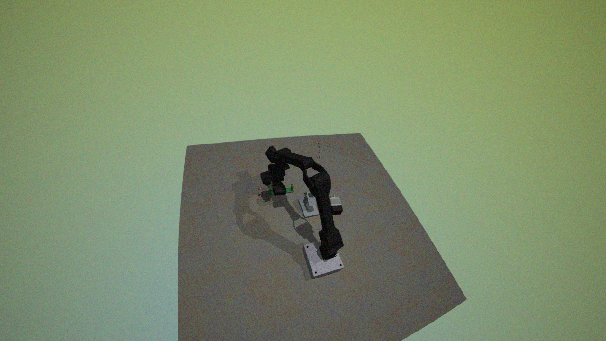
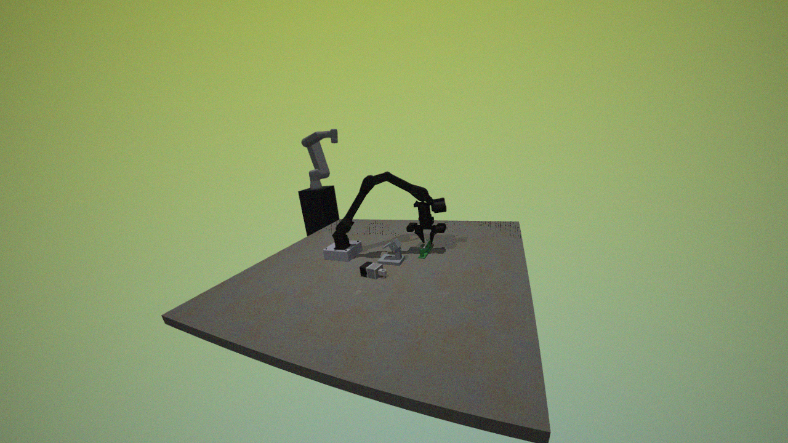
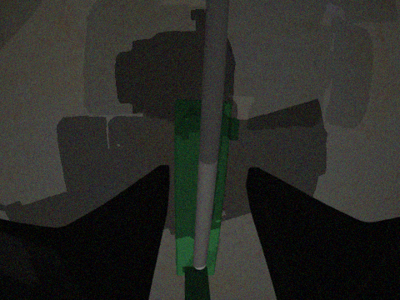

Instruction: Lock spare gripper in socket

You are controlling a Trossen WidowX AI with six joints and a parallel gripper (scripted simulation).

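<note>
The green cradle is 4 cm to the right of my gripper tip and 1 cm below it. Round my gripper tip: socket (13 cm behind, 15 cm to the right, 2 cm above); spare gripper (16 cm behind, 30 cm to the right, 1 cm below).
</note>
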